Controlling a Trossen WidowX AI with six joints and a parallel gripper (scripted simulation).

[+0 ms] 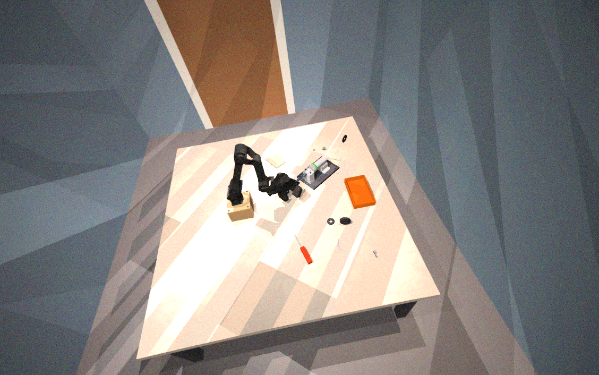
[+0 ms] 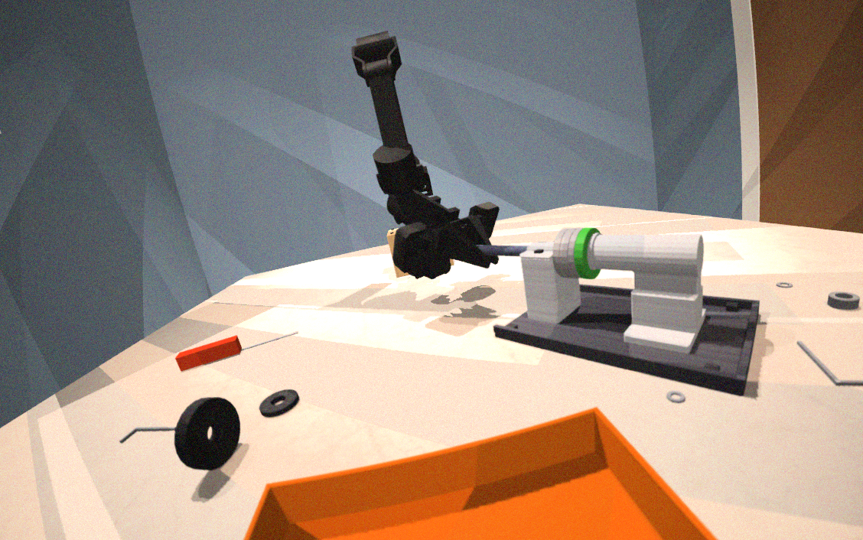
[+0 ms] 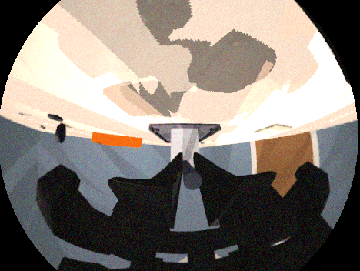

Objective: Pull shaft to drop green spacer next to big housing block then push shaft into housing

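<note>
Now: gripper tip 50 mm short of the shaft, 30 mm to the right of it and 20 mm below it. The rest, counted from my gripper tip: orange tray: 330 mm ahead, 130 mm to the right, 50 mm below; grey spacer: 100 mm ahead, 60 mm to the left, 20 mm above; green spacer: 110 mm ahead, 70 mm to the left, 20 mm above.
</note>
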